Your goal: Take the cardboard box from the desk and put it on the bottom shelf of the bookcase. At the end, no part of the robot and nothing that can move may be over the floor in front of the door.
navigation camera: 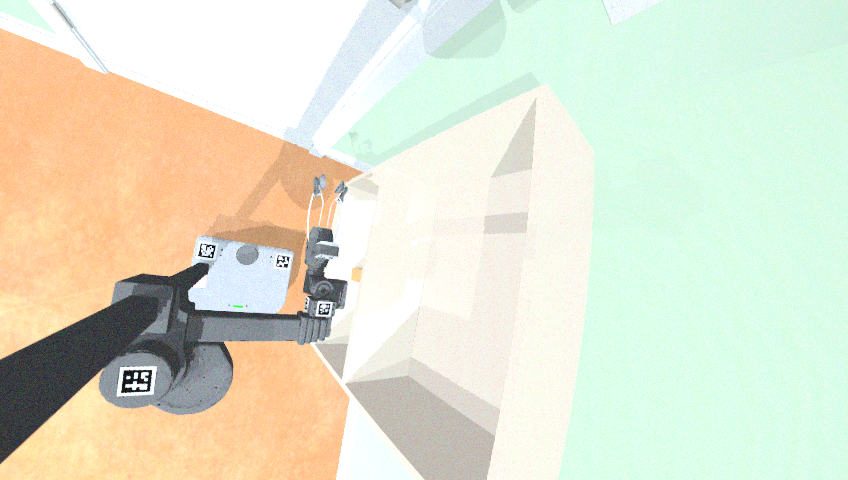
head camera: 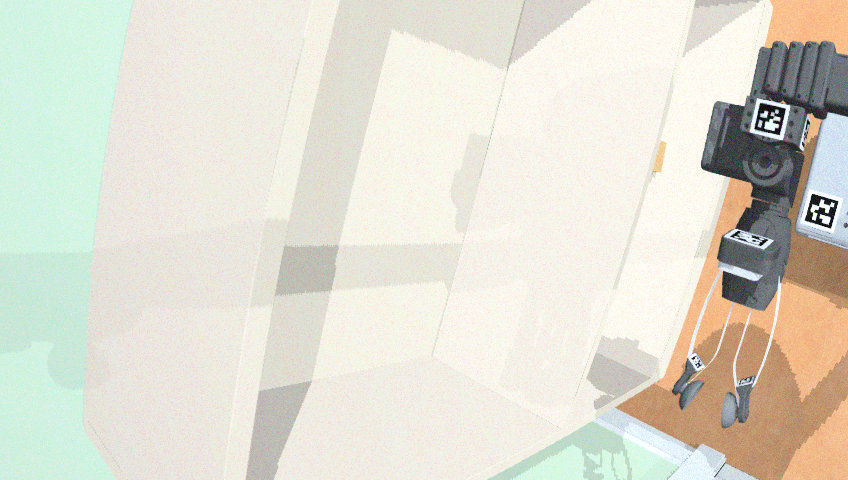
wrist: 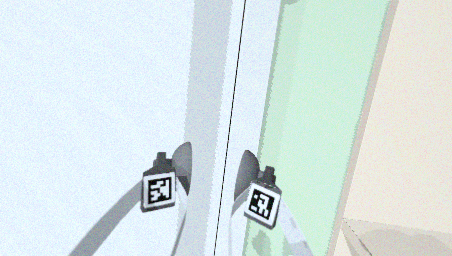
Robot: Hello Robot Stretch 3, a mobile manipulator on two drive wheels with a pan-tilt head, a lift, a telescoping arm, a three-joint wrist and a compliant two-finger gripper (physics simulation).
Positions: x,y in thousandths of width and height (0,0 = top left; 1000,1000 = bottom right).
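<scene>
I can see my gripper (head camera: 830,872), and my gripper is visible in the navigation camera view (navigation camera: 392,370) and in the wrist view (wrist: 479,639) too. There is a cream bookcase (head camera: 335,418) here, and the cream bookcase also shows in the wrist view (wrist: 868,689) and in the navigation camera view (navigation camera: 581,778). I see a door (navigation camera: 363,166) as well, and the door can also be seen in the wrist view (wrist: 216,381).
</scene>
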